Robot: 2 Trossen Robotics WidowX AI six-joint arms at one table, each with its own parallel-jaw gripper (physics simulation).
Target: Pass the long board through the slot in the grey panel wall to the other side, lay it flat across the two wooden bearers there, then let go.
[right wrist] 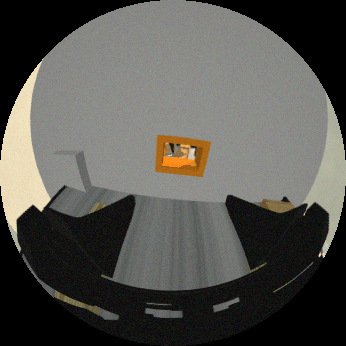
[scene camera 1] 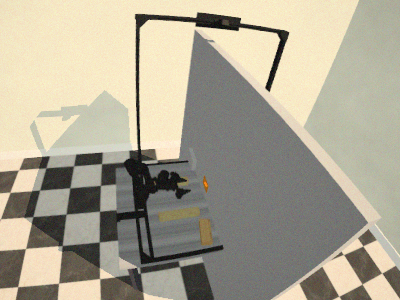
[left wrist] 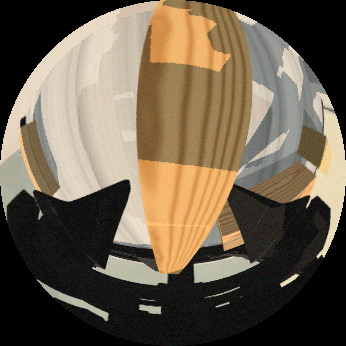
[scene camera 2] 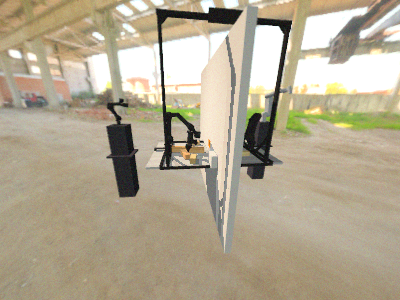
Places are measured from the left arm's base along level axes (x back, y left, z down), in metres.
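Pixels of known places: left gripper, fingertip midpoint: [left wrist: 179,186] [scene camera 2: 188,150]; right gripper, fingertip midpoint: [right wrist: 181,200] [scene camera 1: 188,185]; right arm's base, origin of the base link: [scene camera 1: 140,204] [scene camera 2: 250,148].
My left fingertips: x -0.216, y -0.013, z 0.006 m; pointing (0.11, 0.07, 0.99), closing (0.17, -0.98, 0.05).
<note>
Behind a point stands the place of what it marks.
The long board [left wrist: 190,128] [scene camera 2: 178,148] {x -0.110, y -0.011, z -0.023 m} lies flat on the pale table on the left arm's side. In the left wrist view it runs up the middle and fills much of the picture. My left gripper [left wrist: 179,186] {x -0.216, y -0.013, z 0.006 m} [scene camera 2: 188,147] {x -0.216, y -0.013, z 0.006 m} is open and sits low over the board, one finger on each side of it. The orange-framed slot [scene camera 1: 205,184] {x -0.475, y -0.059, z -0.060 m} [scene camera 2: 209,143] {x -0.440, y -0.007, z -0.071 m} [right wrist: 183,155] sits low in the grey panel wall [scene camera 1: 243,149] {x -0.483, y 0.228, z -0.624 m} [right wrist: 180,80] {x -0.482, y -0.062, z -0.217 m}. My right gripper [scene camera 1: 187,186] {x -0.596, y -0.048, z -0.084 m} [right wrist: 181,200] {x -0.596, y -0.048, z -0.084 m} is open and empty, facing the slot from a short way off. Two wooden bearers [scene camera 1: 178,213] {x -0.693, y 0.114, z -0.025 m} [scene camera 1: 205,231] {x -0.561, y 0.262, z -0.019 m} lie on the right arm's table.
Loose wooden blocks [left wrist: 36,158] {x -0.288, y 0.227, z -0.002 m} [left wrist: 283,185] {x -0.205, y -0.141, z -0.004 m} [left wrist: 313,148] {x -0.258, y -0.199, z -0.012 m} lie beside the board on the left side. Another wooden piece [scene camera 1: 183,181] lies behind my right gripper. A black frame [scene camera 1: 138,89] {x -0.883, y -0.343, z -0.615 m} [scene camera 2: 161,89] {x -0.018, y -0.379, z -0.573 m} surrounds the table. A small grey bracket [scene camera 1: 193,159] {x -0.505, y -0.285, z -0.081 m} stands against the wall.
</note>
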